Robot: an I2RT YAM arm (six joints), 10 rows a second.
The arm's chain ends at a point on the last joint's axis. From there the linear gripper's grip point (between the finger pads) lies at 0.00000 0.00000 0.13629 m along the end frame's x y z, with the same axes.
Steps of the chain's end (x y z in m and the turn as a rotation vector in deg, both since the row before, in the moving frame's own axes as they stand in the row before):
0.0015, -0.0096, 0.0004, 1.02, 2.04, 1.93
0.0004, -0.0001, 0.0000, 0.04, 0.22, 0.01
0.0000, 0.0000, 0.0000, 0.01, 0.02, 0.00
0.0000, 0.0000, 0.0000, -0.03, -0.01, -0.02
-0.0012, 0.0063, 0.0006, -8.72, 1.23, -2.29
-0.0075, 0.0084, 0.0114, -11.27, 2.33, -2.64
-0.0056, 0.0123, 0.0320, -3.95, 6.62, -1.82
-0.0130, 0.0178, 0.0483, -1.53, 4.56, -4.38
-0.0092, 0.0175, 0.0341, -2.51, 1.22, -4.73
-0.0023, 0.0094, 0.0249, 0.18, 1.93, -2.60
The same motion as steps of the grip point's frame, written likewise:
0.0064, -0.0119, 0.0003, 1.02, 2.04, 1.93
0.0009, -0.0002, 0.0000, 0.04, 0.22, 0.01
0.0000, 0.0000, 0.0000, 0.01, 0.02, 0.00
0.0000, 0.0001, 0.0000, -0.03, -0.01, -0.02
0.0021, 0.0269, -0.0010, -8.72, 1.23, -2.29
-0.0014, 0.0349, 0.0087, -11.27, 2.33, -2.64
0.0102, 0.0214, 0.0308, -3.95, 6.62, -1.82
-0.0020, 0.0210, 0.0478, -1.53, 4.56, -4.38
-0.0061, 0.0233, 0.0339, -2.51, 1.22, -4.73
0.0023, 0.0089, 0.0248, 0.18, 1.93, -2.60

